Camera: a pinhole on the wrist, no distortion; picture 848 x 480 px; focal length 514.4 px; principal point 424.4 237.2 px. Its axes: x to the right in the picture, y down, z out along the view. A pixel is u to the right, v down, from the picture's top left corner.
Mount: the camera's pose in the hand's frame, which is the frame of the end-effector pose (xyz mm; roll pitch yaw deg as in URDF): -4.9 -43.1 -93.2 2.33 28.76 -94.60
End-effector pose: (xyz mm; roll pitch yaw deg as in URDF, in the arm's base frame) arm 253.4 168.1 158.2 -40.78 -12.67 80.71
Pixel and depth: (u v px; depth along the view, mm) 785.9 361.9 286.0
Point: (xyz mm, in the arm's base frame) 477.3 95.3 441.3
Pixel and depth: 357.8 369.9 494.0
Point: 185.7 168.2 604.0
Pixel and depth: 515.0 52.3 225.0
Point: 309.7 14.7 308.1
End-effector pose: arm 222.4 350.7 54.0 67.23 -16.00 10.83
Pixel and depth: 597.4 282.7 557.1
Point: 384.7 -93.8 -258.3
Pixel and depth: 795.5 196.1 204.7
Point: 264.7 239.6 -191.3
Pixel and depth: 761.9 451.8 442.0
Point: 519.0 49.3 -317.7
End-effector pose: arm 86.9 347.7 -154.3 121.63 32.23 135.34
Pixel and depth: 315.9 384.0 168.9
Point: 121.8 329.7 -274.1
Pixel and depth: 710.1 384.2 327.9
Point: 127.8 167.6 -494.2
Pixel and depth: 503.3 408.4 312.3
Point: 161.8 286.5 -439.0
